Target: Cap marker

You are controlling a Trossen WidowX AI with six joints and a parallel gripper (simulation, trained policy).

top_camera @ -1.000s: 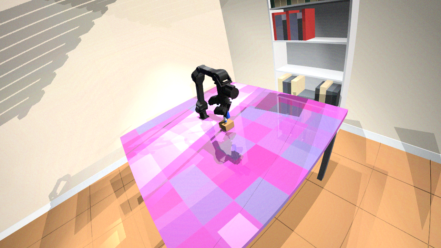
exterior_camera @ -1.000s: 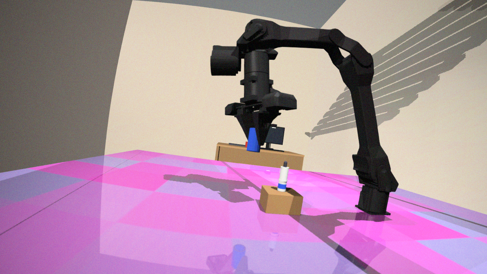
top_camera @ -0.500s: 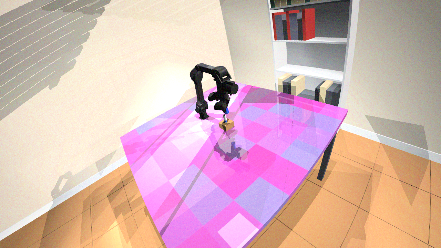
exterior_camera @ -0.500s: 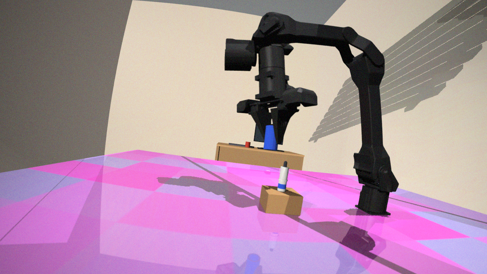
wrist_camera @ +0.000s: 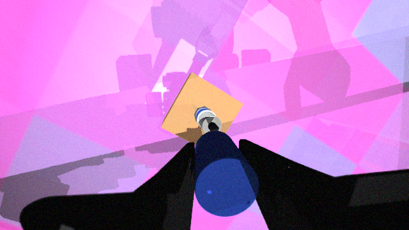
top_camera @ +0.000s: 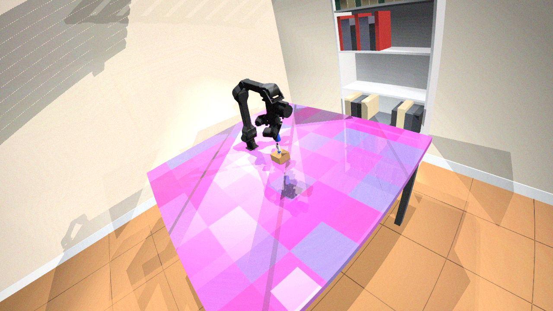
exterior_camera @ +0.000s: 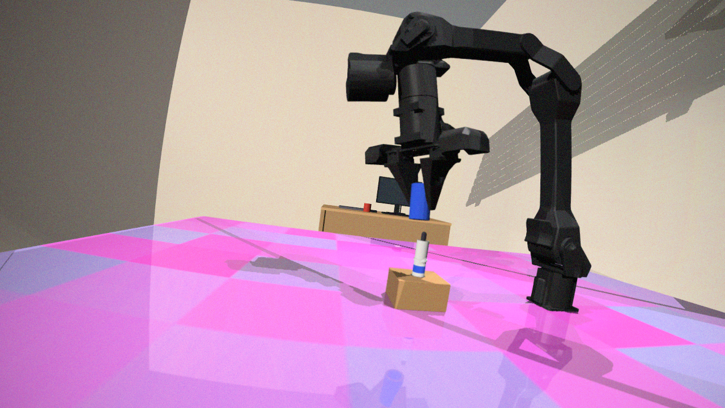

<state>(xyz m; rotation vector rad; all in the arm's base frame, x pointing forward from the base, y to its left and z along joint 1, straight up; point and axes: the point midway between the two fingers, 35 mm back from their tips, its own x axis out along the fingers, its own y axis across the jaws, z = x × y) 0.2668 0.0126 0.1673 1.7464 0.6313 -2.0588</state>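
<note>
Now: gripper tip 10 mm past the tan holder block and 110 mm above it. Also, from my gripper tip: blue cap: 10 mm ahead, 10 mm above.
</note>
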